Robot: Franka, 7 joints.
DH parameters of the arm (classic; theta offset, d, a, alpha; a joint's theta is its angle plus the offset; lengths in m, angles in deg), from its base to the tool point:
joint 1: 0 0.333 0 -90
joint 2: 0 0 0 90
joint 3: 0 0.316 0.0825 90
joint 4: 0 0 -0.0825 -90
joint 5: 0 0.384 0 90
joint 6: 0 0 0.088 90
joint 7: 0 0.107 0 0
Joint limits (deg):
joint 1: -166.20..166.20
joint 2: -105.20..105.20
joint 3: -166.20..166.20
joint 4: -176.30..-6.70
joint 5: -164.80..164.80
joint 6: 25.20..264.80
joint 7: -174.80..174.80
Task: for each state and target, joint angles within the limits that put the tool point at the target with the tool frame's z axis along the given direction. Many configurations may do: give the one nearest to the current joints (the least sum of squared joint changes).
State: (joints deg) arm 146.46 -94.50 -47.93 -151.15 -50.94 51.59 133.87
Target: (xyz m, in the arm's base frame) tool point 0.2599 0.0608 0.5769 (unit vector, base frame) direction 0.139 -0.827 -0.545
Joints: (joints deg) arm 103.28 -65.61 -31.08 -136.63 -65.62 25.20 133.87
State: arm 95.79 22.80 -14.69 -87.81 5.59 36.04 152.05
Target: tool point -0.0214 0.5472 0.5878 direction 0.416 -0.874 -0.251
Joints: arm 123.02 33.56 -35.49 -59.13 -41.11 25.20 152.05
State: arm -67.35 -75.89 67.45 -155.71 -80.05 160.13 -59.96
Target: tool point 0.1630 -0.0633 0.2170 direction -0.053 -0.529 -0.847
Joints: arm -90.70 -62.69 74.18 -175.51 -117.66 212.63 -59.96
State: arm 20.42 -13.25 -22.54 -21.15 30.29 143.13 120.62
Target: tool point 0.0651 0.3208 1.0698 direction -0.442 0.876 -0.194
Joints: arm 53.65 -5.54 10.34 -41.49 53.29 101.70 120.62
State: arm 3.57 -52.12 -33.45 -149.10 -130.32 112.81 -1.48
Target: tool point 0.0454 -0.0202 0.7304 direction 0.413 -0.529 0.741
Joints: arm 11.26 -101.84 -2.34 -155.71 -127.72 133.68 -1.48
